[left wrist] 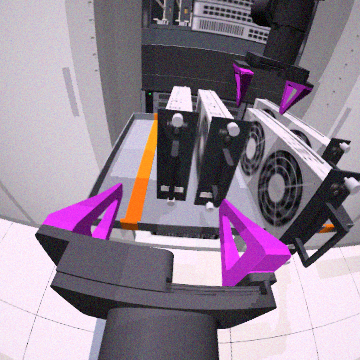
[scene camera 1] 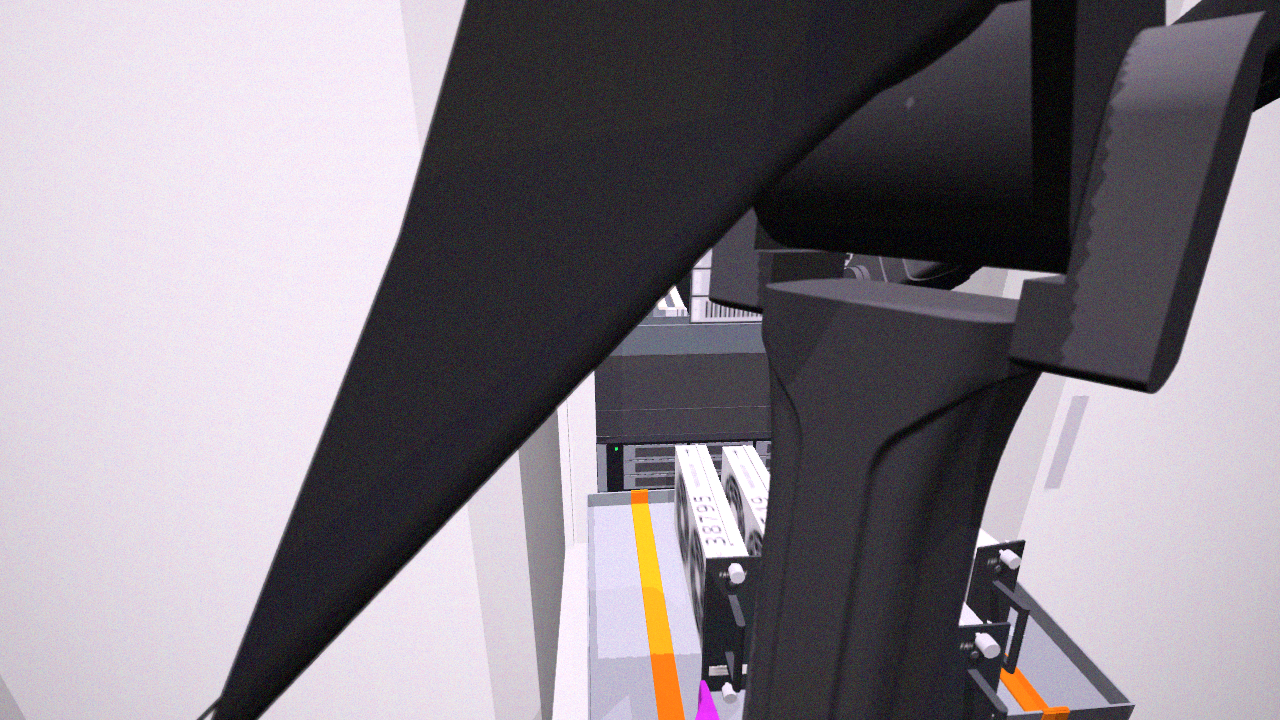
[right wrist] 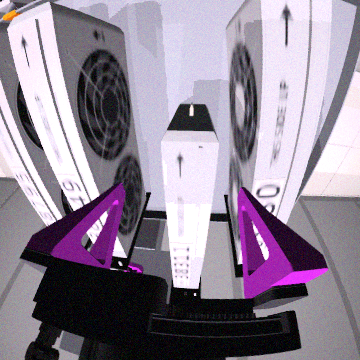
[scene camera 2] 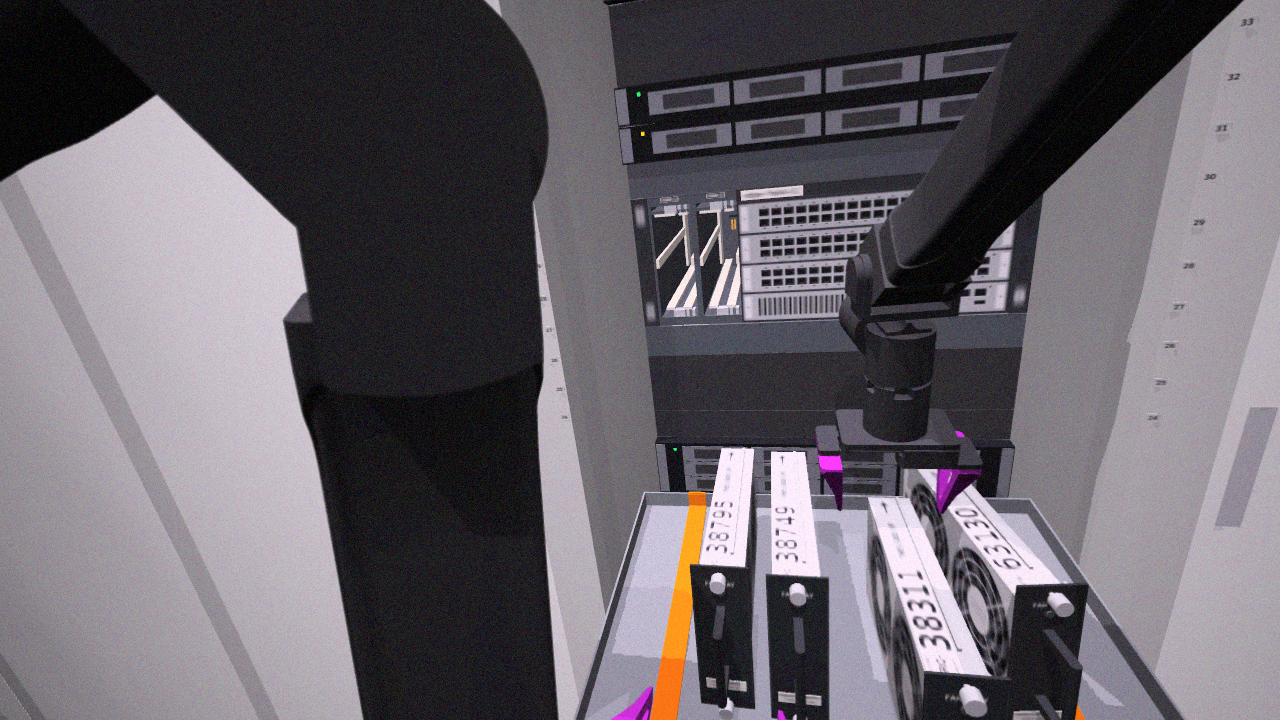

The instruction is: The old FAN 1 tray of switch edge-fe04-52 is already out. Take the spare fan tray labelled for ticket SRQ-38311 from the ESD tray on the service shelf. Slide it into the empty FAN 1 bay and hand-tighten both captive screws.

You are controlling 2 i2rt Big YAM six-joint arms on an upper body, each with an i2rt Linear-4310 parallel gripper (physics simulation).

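Note:
The spare fan tray labelled 38311 [scene camera 1: 981, 667] [scene camera 2: 926, 595] [left wrist: 278, 187] [right wrist: 192, 200] stands on edge in the ESD tray [scene camera 1: 617, 555] [scene camera 2: 644, 555] [left wrist: 127, 155], arrow-marked white edge up, black faceplate and white screw knob toward the scene camera 2 viewer. My right gripper [scene camera 2: 890, 508] [left wrist: 259, 109] [right wrist: 179, 189] is open above it, magenta fingers apart on either side in the right wrist view, not touching it. My left gripper [scene camera 2: 716, 702] [left wrist: 172, 196] is open and empty near the tray's front edge. The switch shows two open bays [scene camera 2: 689, 259] at its left; which is FAN 1 is unreadable.
Fan trays 38795 [scene camera 2: 729, 528] and 38749 [scene camera 2: 792, 537] stand left of 38311, and 63130 [scene camera 2: 993, 537] stands close at its right. Orange strips [scene camera 2: 684, 591] cross the ESD tray. Pale cabinet walls flank it. My left arm covers much of scene camera 1.

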